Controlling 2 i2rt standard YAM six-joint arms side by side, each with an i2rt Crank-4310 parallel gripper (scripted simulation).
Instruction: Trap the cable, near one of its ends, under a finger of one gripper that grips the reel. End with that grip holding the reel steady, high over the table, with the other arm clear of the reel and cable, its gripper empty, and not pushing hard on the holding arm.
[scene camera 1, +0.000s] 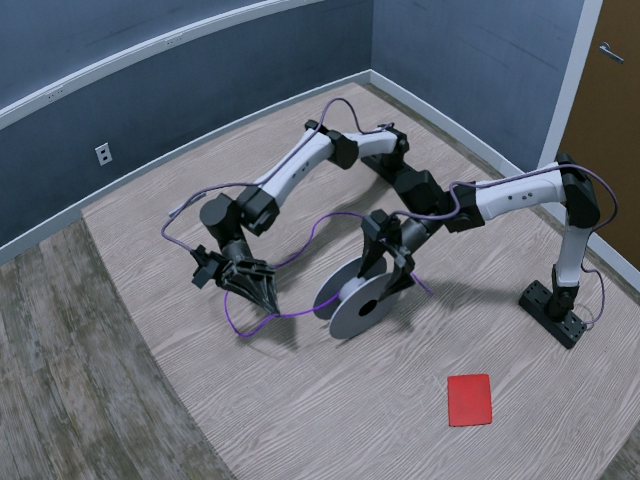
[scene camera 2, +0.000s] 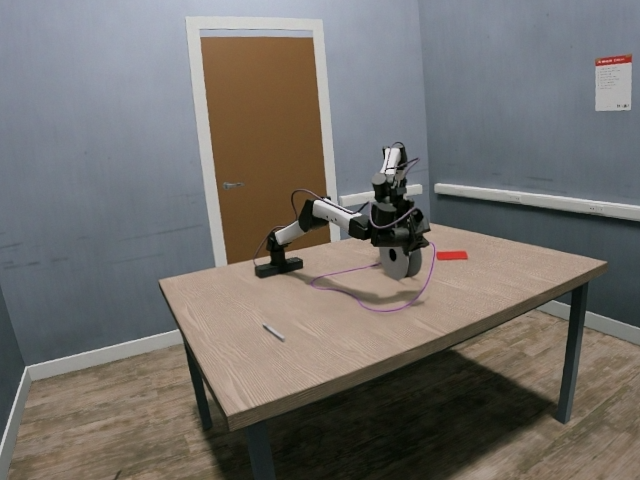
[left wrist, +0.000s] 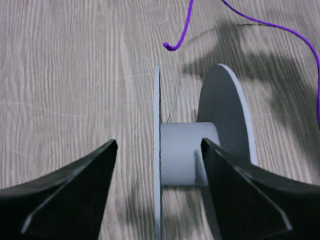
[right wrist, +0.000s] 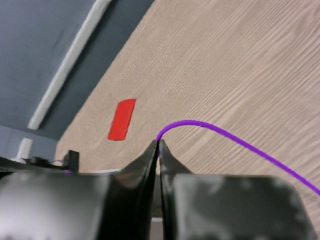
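Observation:
My right gripper (scene camera 1: 278, 316), (right wrist: 158, 142). My left gripper (scene camera 1: 367, 289), (left wrist: 158, 141). Grey reel (scene camera 2: 395, 263).

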